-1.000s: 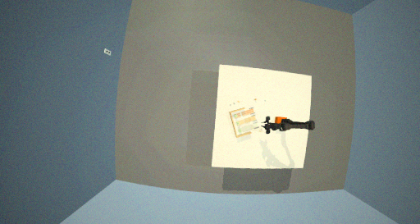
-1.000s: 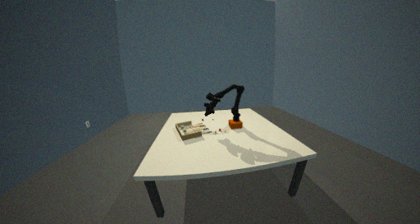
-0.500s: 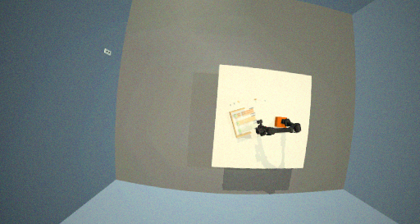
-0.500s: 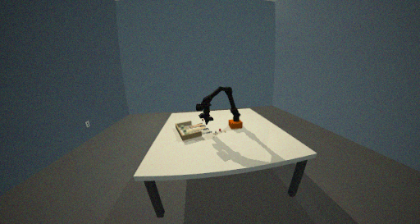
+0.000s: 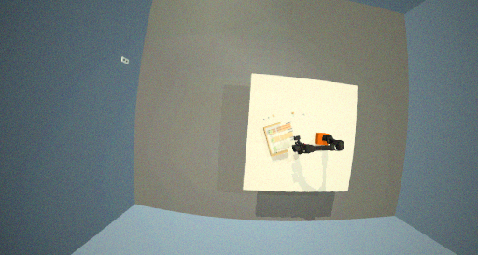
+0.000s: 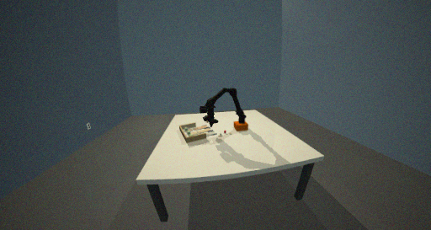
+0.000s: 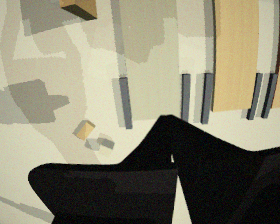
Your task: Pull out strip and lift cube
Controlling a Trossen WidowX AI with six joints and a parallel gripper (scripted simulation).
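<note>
Right now the red cube is 14 cm behind my gripper tip, 6 cm below it and 1 cm to the right of it. The rest, counted from my gripper tip: strip (8 cm ahead, 7 cm below, 5 cm to the left).
</note>
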